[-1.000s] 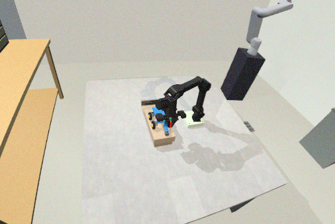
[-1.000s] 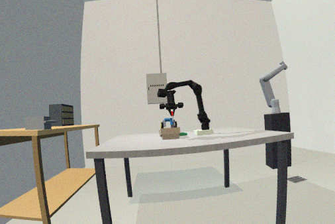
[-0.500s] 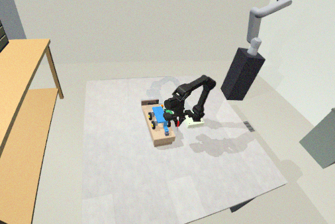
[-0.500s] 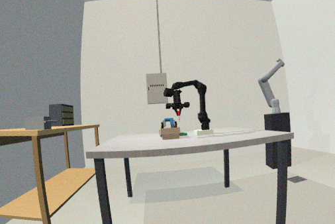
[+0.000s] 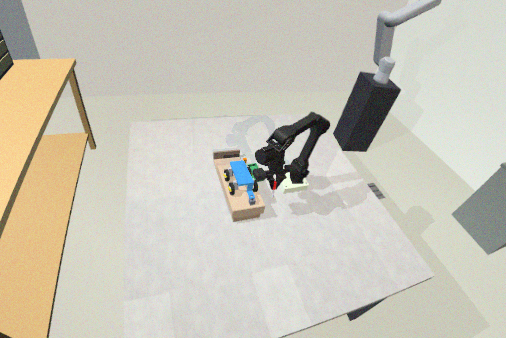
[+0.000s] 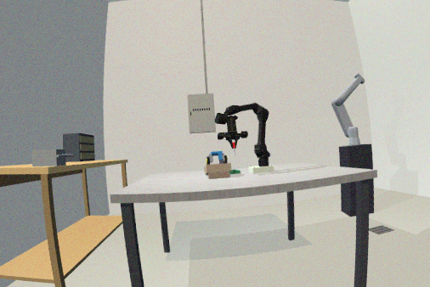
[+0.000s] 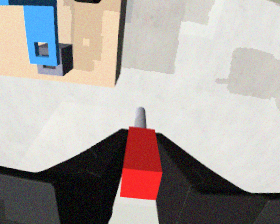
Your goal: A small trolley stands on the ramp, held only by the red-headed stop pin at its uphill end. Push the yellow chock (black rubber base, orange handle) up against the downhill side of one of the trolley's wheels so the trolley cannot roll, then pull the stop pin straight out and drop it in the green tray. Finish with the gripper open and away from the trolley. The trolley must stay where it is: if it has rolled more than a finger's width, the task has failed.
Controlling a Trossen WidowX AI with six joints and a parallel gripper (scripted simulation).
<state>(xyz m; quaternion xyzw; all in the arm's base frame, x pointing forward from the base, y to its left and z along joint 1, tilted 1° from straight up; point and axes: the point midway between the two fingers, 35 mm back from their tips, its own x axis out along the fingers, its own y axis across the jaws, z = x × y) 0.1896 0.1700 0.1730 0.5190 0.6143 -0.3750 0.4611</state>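
Right now my gripper tip is 250 mm to the left of the green tray, 180 mm above it and 30 mm short of it. Round my gripper tip: blue trolley (130 mm ahead, 110 mm to the right, 60 mm below); then yellow chock (220 mm to the right, 90 mm below, 90 mm ahead); then red-headed stop pin (right at my gripper tip).
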